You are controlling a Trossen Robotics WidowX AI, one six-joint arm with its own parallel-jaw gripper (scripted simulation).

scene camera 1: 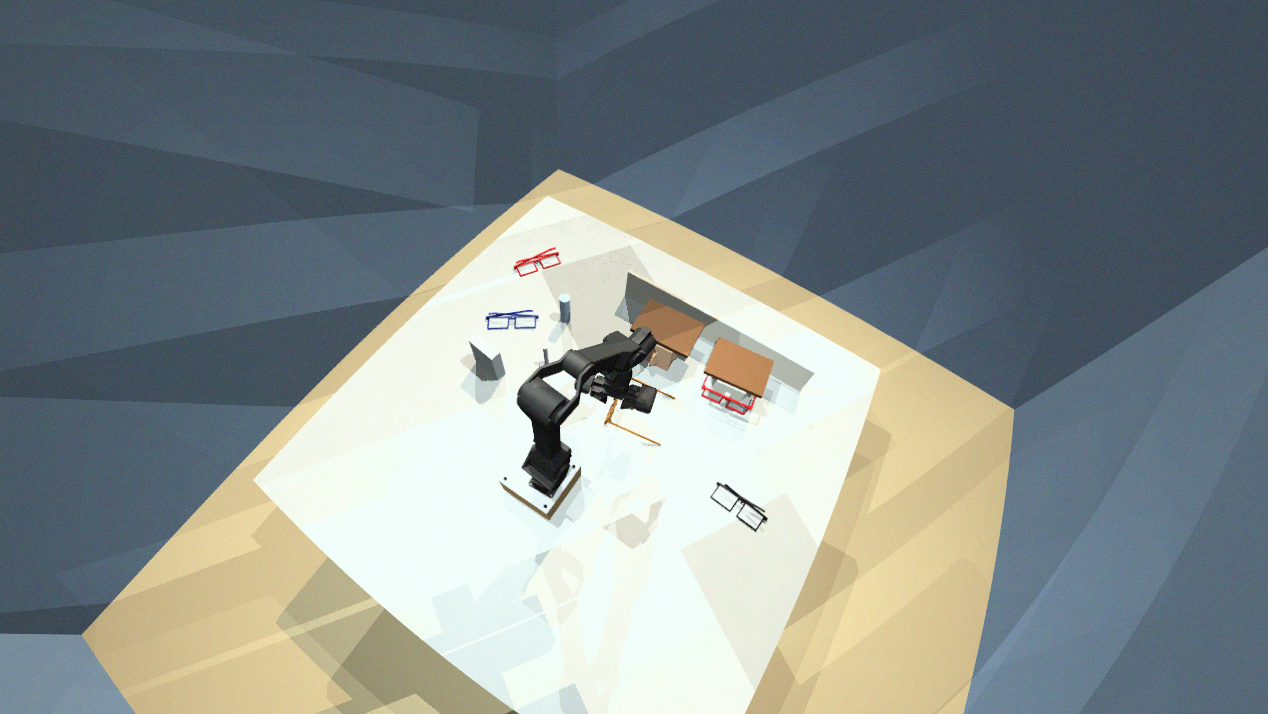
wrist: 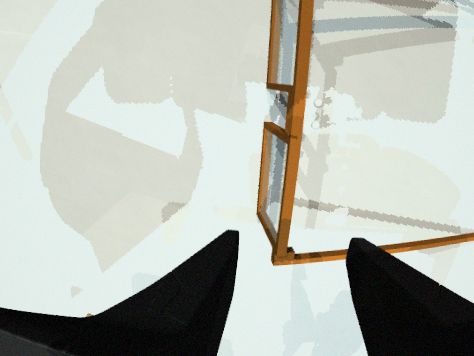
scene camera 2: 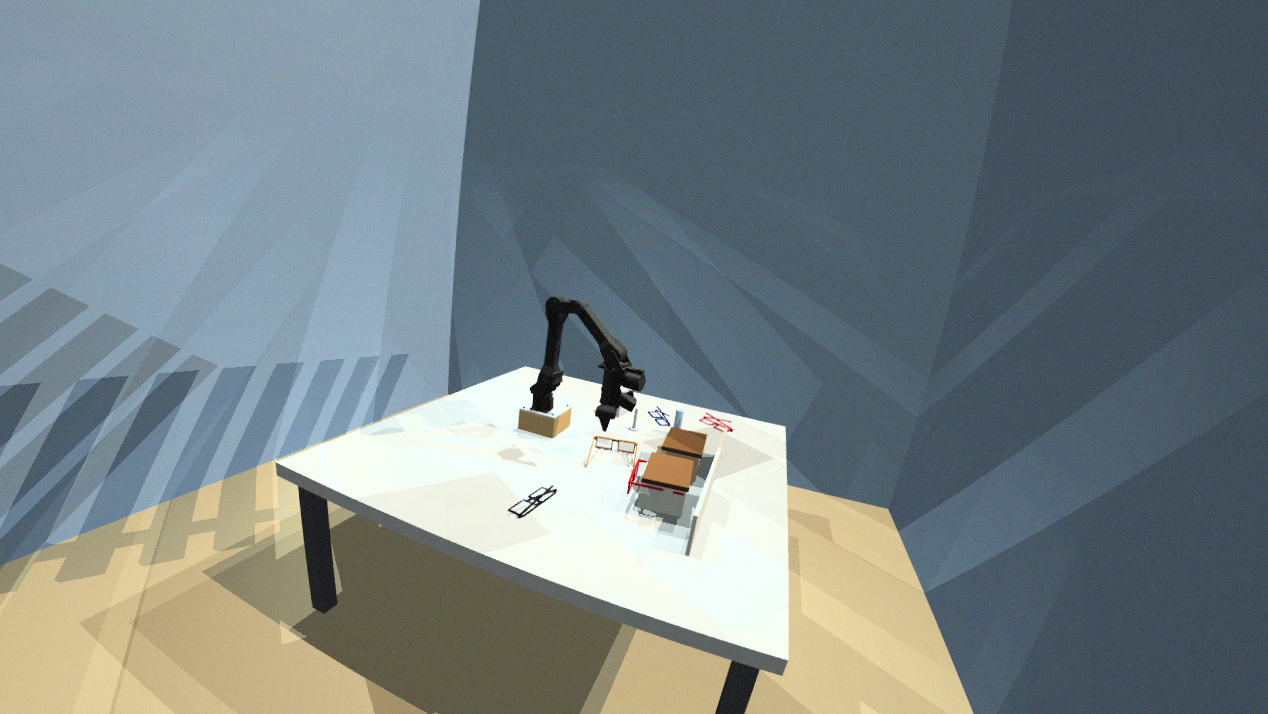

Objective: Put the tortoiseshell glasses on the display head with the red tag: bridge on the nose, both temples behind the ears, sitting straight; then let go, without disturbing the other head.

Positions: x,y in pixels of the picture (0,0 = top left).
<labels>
my gripper: scene camera 1 613,404; wrist 294,246; scene camera 2 605,428
</labels>
